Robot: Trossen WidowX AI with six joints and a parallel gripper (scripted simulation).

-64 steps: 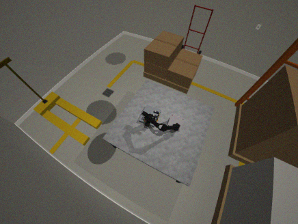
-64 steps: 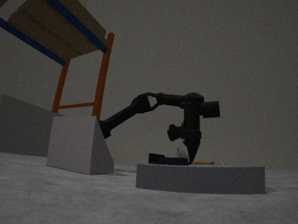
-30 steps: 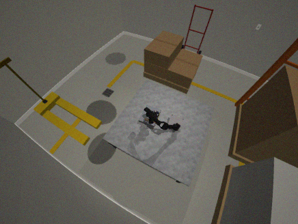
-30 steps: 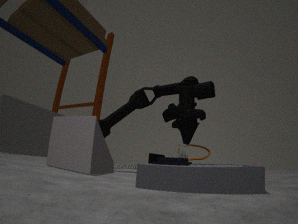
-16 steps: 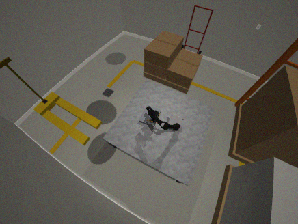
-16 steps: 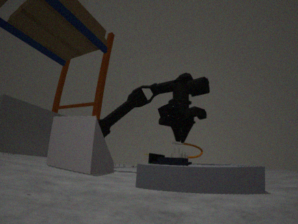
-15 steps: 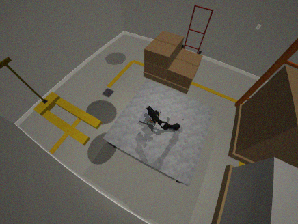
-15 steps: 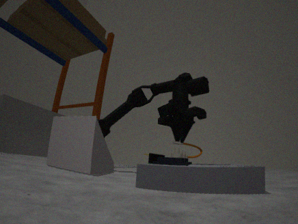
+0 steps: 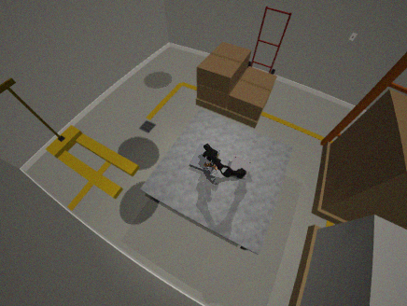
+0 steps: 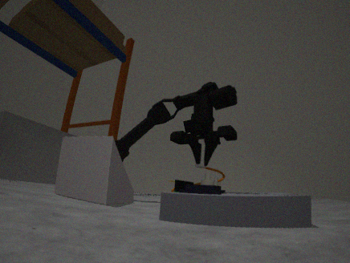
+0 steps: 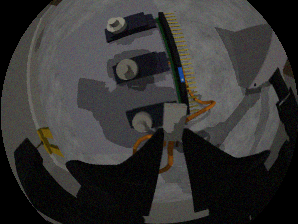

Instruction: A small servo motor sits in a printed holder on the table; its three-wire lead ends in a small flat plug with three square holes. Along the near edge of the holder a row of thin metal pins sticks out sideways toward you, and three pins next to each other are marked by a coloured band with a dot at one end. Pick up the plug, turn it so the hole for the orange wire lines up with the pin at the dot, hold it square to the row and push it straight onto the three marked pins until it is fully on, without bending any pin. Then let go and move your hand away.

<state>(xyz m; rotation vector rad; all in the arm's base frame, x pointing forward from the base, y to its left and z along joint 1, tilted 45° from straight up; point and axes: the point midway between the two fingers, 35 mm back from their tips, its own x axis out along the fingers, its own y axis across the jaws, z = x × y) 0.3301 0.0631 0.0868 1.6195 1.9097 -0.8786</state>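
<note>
Now: gripper tip 20 mm past the blue band, 50 mm to the left of it and 50 mm above it. Also, from my gripper tip: grey platform 140 mm ahead, 40 mm to the right, 90 mm below.
</note>
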